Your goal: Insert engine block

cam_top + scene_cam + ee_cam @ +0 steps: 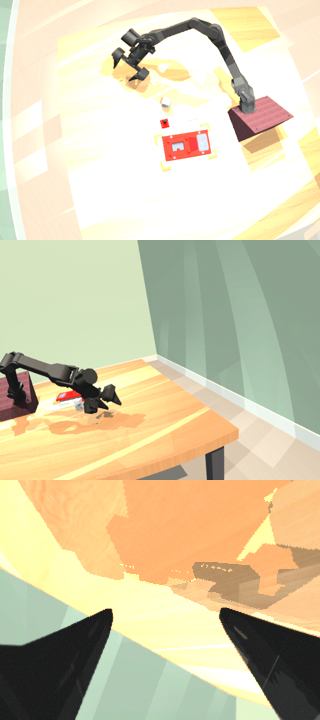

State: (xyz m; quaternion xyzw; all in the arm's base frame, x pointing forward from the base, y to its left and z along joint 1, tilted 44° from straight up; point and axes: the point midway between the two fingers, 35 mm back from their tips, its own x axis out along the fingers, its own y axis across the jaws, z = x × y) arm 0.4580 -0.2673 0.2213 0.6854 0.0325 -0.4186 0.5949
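My gripper tip is now 19 cm to the right of the engine block, 15 cm past it and 2 cm above it.
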